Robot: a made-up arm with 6 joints.
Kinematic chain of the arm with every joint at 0, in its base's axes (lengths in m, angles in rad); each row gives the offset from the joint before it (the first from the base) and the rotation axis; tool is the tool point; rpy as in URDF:
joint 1: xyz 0 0 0.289 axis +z
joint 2: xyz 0 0 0 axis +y
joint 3: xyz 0.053 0 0.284 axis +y
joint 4: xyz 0.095 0 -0.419 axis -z
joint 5: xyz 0 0 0 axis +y
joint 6: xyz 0.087 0 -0.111 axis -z
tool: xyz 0 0 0 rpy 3.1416 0 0
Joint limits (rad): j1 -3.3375..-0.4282 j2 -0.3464..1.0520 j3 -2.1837..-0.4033 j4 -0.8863..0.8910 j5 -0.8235..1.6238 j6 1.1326..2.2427
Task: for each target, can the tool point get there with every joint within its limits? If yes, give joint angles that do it. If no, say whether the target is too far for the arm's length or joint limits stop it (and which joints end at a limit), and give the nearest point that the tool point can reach.
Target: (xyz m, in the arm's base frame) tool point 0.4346 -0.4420 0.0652
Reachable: yes | joints -0.8186 0.6935 -1.2326 -0.3985 0.3808 1.8026
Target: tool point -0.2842 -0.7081 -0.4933
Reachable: no: too far | nearest point -0.2053 -0.5116 -0.1144 | short by 0.434 m
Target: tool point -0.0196 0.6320 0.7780
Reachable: no: joint limits stop it (at a limit: joint 1, joint 2, joint 4, joint 5) | nearest point -0.2450 0.1601 0.9175 | short by 0.541 m
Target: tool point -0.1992 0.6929 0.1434
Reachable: no: joint limits stop it (at a limit: joint 1, joint 3, joint 4, joint 5) | nearest point -0.3312 0.1772 0.1306 | short by 0.533 m
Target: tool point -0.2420 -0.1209 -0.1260
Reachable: yes | joints -2.6806 0.8311 -0.7094 0.4404 0.6749 1.8413
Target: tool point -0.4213 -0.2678 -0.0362
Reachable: yes | joints -2.6130 0.7462 -0.9445 -0.2670 0.1343 1.7335
